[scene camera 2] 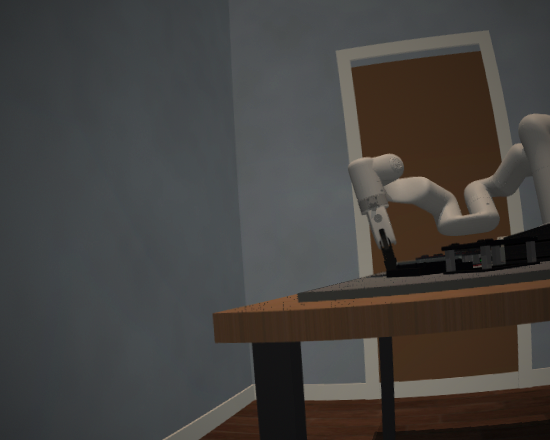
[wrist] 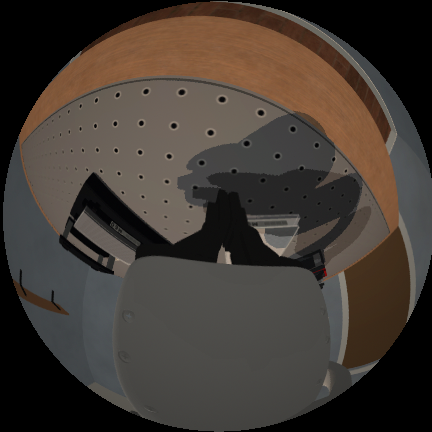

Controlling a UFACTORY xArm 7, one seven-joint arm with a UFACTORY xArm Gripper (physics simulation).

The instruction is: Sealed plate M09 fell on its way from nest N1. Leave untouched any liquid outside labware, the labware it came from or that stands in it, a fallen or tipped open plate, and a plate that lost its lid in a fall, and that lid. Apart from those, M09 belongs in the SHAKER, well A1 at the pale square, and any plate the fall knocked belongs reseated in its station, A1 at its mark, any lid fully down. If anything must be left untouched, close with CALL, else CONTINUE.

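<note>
My gripper is shut with nothing between its fingers, tips low over the grey perforated deck. A clear plate, apparently M09, lies on the deck just right of the fingers in the wrist view. Its edge label shows in part, and the fingers and gripper body hide its left part and much of the rest. A second, pale plate with a label sits in a black station at the left. Which station is the shaker, M09's well A1 and any liquid cannot be made out.
The perforated deck lies on a wooden table. Black station hardware stands right of the gripper in the scene view. A dark device with a red spot stands beyond the clear plate. The arm's shadow covers the deck's right part.
</note>
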